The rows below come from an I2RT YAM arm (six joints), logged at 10 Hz.
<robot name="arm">
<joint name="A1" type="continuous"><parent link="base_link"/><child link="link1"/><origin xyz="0 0 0.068" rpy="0 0 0"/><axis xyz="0 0 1"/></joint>
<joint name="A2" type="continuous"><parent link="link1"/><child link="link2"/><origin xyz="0.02 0.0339 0.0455" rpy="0 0 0"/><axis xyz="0 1 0"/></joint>
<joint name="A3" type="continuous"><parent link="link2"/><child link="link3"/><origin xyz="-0.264 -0.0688 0" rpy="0 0 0"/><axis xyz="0 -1 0"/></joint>
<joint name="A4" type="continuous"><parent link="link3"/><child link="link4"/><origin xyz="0.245 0.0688 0.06" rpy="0 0 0"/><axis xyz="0 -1 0"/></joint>
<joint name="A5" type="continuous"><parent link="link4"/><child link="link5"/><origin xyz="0.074 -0.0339 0.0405" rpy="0 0 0"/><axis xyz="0 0 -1"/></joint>
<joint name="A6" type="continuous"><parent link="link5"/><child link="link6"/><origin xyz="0.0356 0 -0.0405" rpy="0 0 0"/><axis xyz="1 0 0"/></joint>
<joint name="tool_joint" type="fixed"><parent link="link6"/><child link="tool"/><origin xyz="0 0 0" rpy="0 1.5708 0"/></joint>
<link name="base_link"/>
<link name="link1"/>
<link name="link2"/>
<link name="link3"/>
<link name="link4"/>
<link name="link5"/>
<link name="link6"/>
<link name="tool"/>
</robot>
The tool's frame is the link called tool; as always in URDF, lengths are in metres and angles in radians. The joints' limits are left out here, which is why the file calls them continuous.
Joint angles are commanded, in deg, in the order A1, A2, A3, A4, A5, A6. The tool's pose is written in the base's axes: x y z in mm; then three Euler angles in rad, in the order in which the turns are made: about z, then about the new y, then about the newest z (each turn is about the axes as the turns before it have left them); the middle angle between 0 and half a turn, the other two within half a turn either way. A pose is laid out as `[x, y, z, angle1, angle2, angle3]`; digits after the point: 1 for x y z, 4 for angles.
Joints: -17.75 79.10 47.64 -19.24 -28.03 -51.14
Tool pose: [269.1, -68.6, 214.5, 0.3892, 2.3228, -0.3714]
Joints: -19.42 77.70 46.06 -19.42 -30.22 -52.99
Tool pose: [260.3, -72.8, 212.5, 0.4085, 2.3078, -0.3678]
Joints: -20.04 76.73 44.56 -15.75 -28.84 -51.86
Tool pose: [258.8, -76.1, 212.7, 0.3381, 2.2786, -0.4145]
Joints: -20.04 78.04 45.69 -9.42 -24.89 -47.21
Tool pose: [271.6, -83.1, 220.6, 0.2067, 2.2196, -0.4644]
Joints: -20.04 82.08 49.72 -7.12 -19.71 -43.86
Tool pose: [291.3, -93.5, 226.2, 0.0848, 2.2125, -0.4945]
